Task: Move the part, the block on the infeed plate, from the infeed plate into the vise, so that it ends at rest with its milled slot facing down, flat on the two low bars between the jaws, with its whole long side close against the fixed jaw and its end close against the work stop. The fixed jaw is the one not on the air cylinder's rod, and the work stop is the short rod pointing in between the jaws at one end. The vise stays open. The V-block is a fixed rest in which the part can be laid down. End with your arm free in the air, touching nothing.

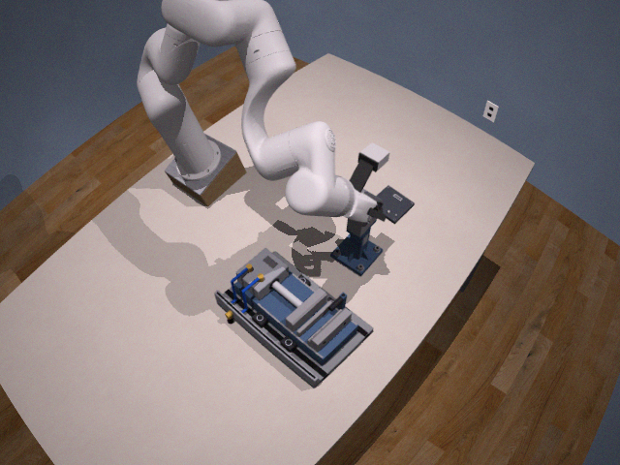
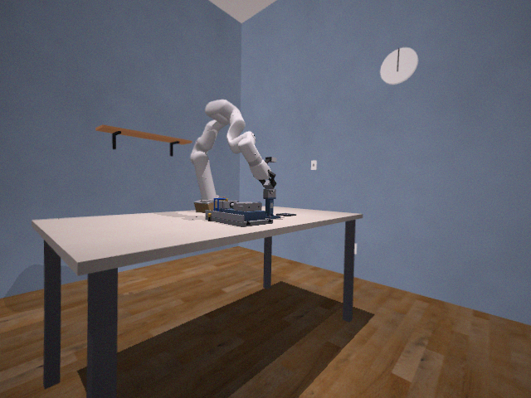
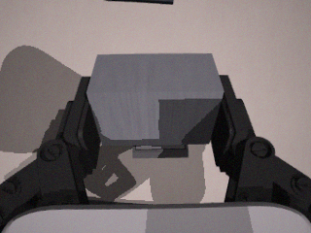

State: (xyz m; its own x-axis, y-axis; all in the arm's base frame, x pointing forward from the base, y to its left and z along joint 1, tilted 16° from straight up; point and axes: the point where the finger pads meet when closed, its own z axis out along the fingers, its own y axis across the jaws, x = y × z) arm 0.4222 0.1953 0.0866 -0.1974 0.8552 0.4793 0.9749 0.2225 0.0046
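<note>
Now: the part 10 mm to the left of my hand and 10 mm below it. Also, from my hand: white cylinder rod (220 mm to the right, 120 mm below, 30 mm ahead); blue post (140 mm to the right, 130 mm below, 110 mm ahead); work stop (160 mm to the right, 110 mm ahead, 100 mm below).
</note>
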